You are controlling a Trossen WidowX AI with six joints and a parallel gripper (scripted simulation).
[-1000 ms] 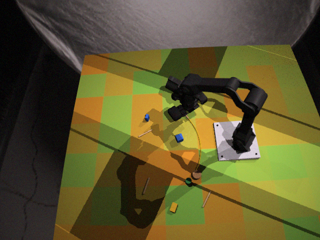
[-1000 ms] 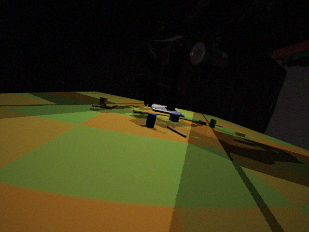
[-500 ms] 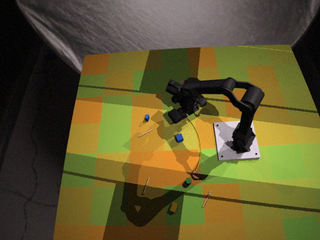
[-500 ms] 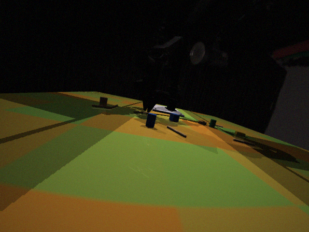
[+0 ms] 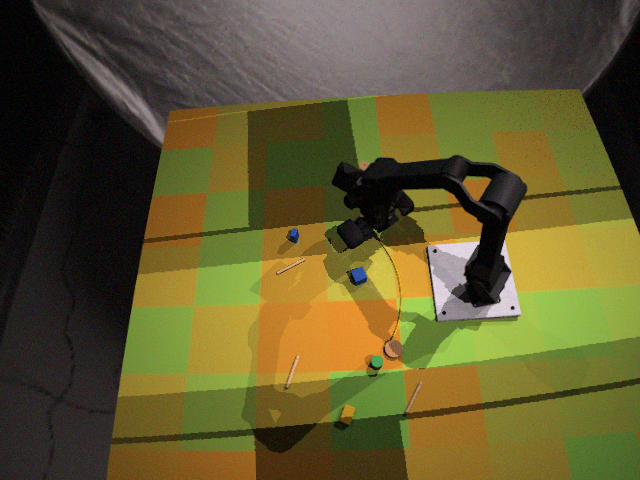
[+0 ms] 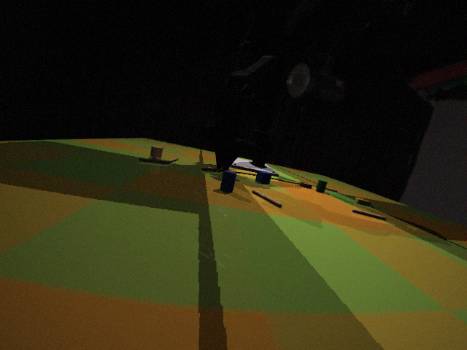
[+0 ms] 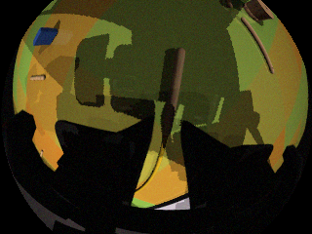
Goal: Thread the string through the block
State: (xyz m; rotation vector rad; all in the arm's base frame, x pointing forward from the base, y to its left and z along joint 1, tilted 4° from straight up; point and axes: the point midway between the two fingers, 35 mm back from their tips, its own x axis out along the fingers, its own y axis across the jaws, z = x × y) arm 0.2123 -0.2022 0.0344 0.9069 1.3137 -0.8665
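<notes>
The thin wooden stick lies 1 cm ahead of my gripper tip and 1 cm to the right of it. Round my gripper tip: brown cylinder (2 cm behind, 19 cm to the right, 2 cm above); loose stick (20 cm ahead, 4 cm to the left); round wooden button (2 cm ahead, 29 cm to the left).
</notes>
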